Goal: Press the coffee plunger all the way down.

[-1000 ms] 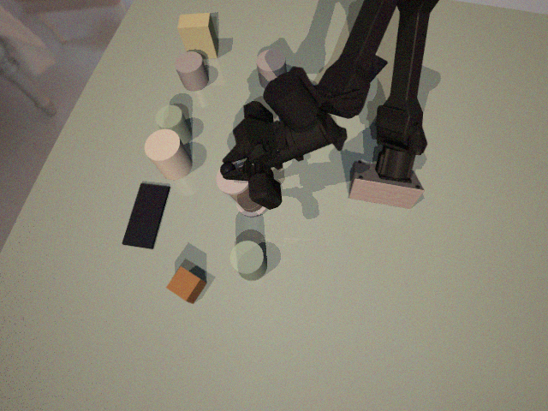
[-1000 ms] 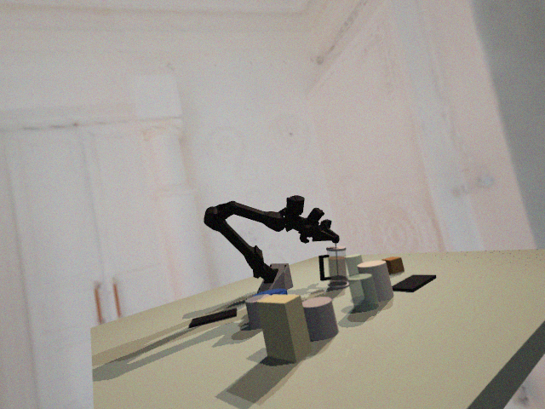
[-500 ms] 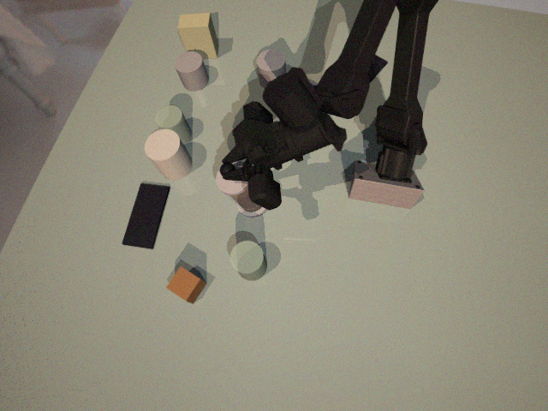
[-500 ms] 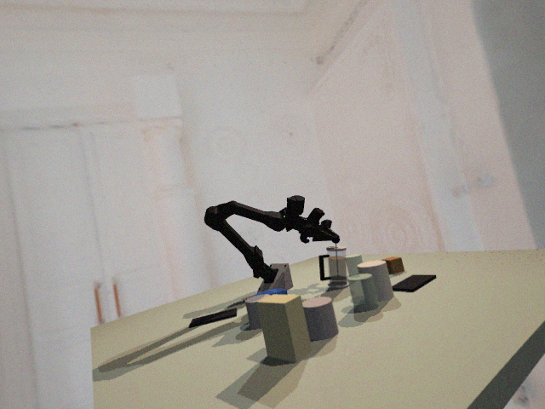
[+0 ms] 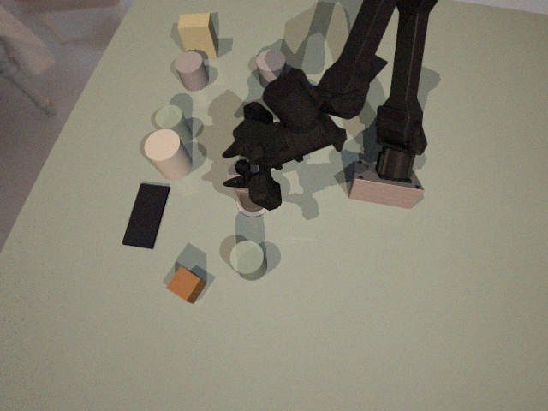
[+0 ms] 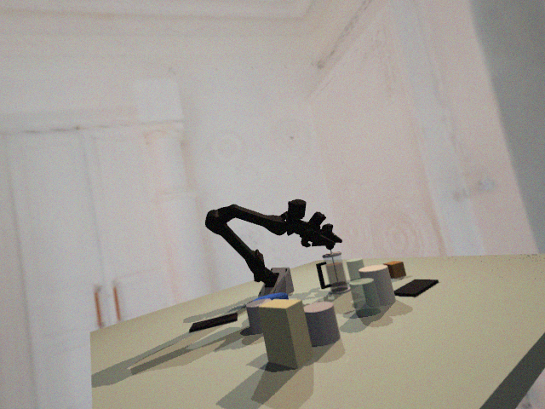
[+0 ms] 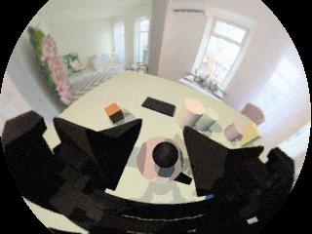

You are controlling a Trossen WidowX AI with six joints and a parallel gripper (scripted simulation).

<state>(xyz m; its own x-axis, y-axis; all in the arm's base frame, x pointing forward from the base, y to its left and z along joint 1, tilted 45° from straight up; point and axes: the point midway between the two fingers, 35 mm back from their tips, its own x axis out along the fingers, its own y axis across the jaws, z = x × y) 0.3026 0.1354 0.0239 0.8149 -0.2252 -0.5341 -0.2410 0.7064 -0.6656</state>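
Now: gripper tip 90 mm above the coffee press, 30 mm to the left of it and 30 mm past it. Round my gripper tip: blue disc: 260 mm to the right, 150 mm below, 110 mm behind; yellow block: 440 mm to the right, 190 mm ahead, 110 mm below; orange cube: 200 mm to the left, 140 mm below, 70 mm ahead.
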